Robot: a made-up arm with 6 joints.
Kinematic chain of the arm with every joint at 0, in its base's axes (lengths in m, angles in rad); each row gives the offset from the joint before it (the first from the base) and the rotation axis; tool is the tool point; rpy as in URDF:
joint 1: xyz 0 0 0.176 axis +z
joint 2: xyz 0 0 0 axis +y
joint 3: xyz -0.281 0 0.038 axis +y
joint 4: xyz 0.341 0 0.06 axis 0.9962 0 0.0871
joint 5: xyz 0 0 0 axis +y
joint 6: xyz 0.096 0 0.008 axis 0.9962 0 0.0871
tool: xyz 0 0 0 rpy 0 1.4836 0
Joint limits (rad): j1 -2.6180..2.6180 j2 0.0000..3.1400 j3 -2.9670..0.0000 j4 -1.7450..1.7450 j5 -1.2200..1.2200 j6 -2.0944..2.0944
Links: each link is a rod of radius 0.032 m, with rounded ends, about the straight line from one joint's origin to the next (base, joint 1, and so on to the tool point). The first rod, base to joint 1, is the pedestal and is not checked.
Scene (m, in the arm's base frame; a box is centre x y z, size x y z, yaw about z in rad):
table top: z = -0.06
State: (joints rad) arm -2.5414 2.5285 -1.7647 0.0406 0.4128 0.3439
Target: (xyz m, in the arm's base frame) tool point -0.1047 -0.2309 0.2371
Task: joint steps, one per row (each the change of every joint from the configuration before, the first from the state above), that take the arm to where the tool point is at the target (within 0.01 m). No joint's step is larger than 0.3 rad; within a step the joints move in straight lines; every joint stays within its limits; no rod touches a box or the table.
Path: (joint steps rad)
1: 0.0982 -0.2630 0.2162 0.0221 0.1614 0.0000
2: 0.0982 -0.2630 0.2161 0.0221 0.1615 0.0000
3: 0.0982 -0.2630 0.2162 0.0221 0.1614 0.0000
4: 0.0983 -0.2630 0.2161 0.0221 0.1615 0.0000
5: 0.0982 -0.2630 0.2162 0.0221 0.1614 0.0000

